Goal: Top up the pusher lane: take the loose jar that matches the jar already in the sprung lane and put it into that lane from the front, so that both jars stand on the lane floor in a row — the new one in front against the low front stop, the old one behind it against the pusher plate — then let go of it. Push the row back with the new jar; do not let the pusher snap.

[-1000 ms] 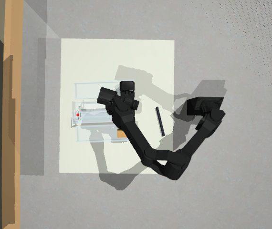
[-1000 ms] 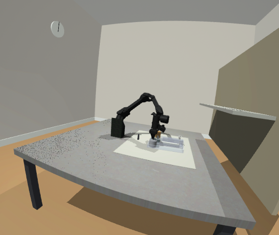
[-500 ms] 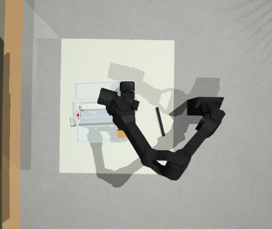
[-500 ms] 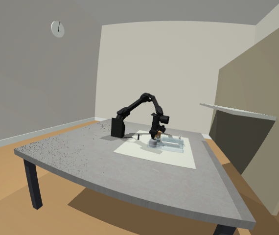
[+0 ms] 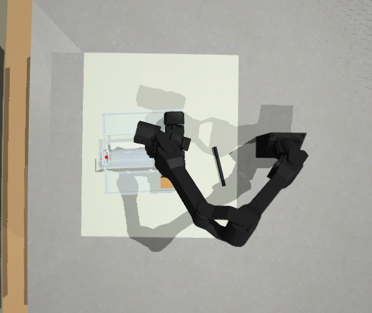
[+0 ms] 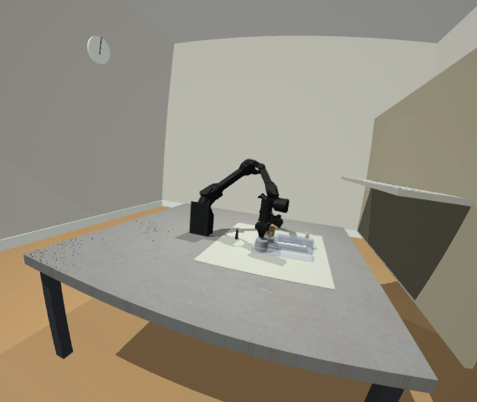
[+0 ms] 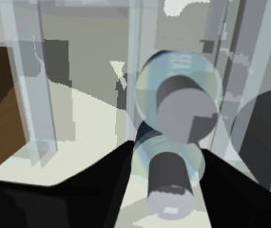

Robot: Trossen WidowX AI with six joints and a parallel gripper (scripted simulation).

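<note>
Now: the cream mat 6 cm ahead of my gripper tip, 3 cm below it and 1 cm to the left of it. From my gripper tip the other things lie so: brown box 13 cm to the left, 1 cm ahead, 1 cm above; then white pusher part 15 cm ahead, 4 cm to the left, 2 cm above; then sprung lane 14 cm ahead, 3 cm to the left, 1 cm below.
</note>
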